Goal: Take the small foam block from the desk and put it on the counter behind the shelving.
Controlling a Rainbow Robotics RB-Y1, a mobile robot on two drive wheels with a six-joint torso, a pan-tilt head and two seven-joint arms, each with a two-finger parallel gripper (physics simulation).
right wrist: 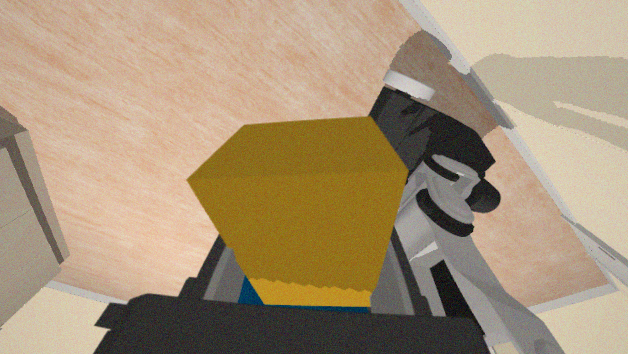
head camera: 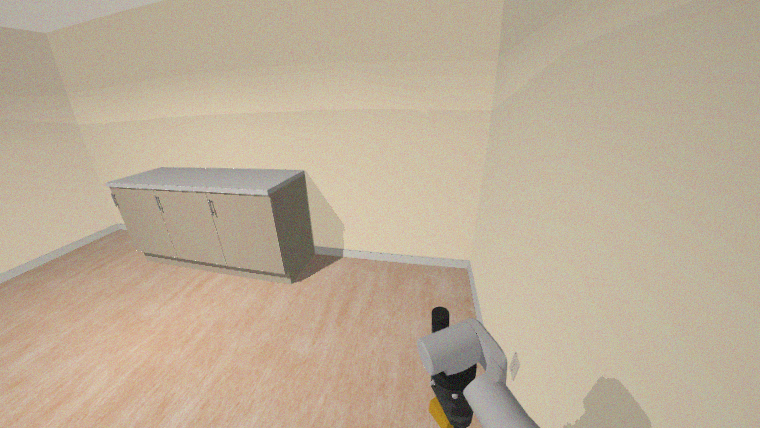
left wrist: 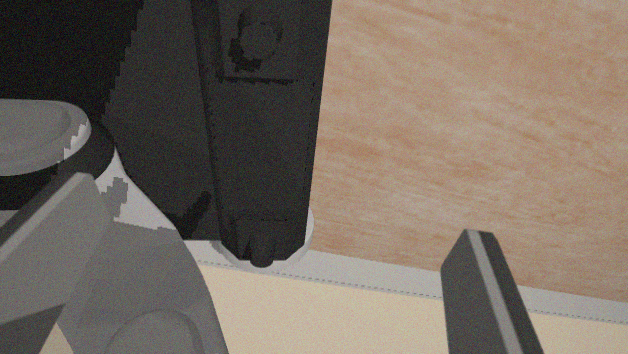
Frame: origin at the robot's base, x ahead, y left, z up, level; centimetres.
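Where they show: left gripper, fingertip midpoint: point(left wrist: 275, 222); right gripper, fingertip midpoint: point(right wrist: 314, 198) point(head camera: 450, 412).
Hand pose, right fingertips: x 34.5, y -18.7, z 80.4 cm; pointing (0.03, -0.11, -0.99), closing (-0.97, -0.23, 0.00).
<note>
After its pixels a point has its place.
The small foam block is yellow; it shows at the lower edge of the head view point(head camera: 439, 413) @[x 32.6, y -15.1, z 84.5 cm] and large in the right wrist view point(right wrist: 305, 215) @[x 35.8, y -21.8, z 84.7 cm]. My right gripper point(right wrist: 307, 272) is shut on it, a finger on each side, and holds it above the floor. The counter point(head camera: 212, 179) @[x 218.7, y 127.4, z 91.0 cm] has a grey top and beige doors and stands against the far wall, left of centre in the head view. The block is well short of it, at the lower right. My left gripper point(left wrist: 275, 222) @[x 1.9, y 23.8, z 52.2 cm] is open, with no object between its fingers. The desk does not show.
Wood floor point(head camera: 223, 340) @[x 128.7, y 100.2, z 0.1 cm] lies between me and the counter. A beige wall point(head camera: 611, 212) @[x 50.7, y -60.6, z 123.5 cm] runs close along the right of the head view, beside my right arm. A cabinet side point(right wrist: 25, 215) @[x 199.4, y 126.4, z 20.1 cm] shows at the left of the right wrist view. Small blue patches point(right wrist: 248, 295) @[x 34.0, y 152.4, z 30.6 cm] show behind the block.
</note>
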